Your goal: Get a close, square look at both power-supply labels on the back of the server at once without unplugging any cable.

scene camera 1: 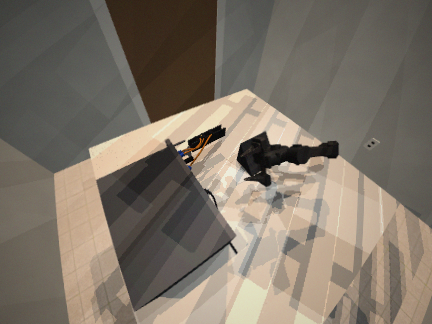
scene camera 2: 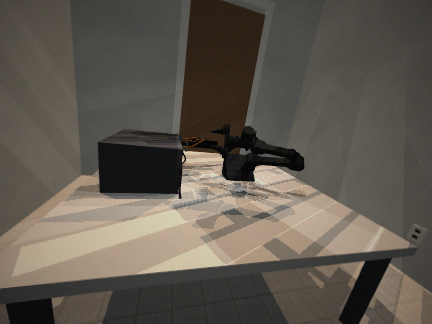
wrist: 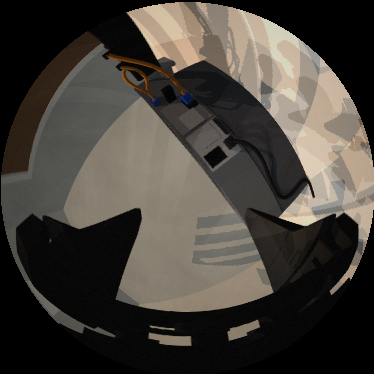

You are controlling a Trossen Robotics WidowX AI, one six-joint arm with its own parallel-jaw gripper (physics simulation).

Note:
My gripper (scene camera 1: pixel 242 168) is open and holds nothing. Further things: a black plug block (wrist: pixel 130 42).
My gripper shows as well in the wrist view (wrist: pixel 194 214).

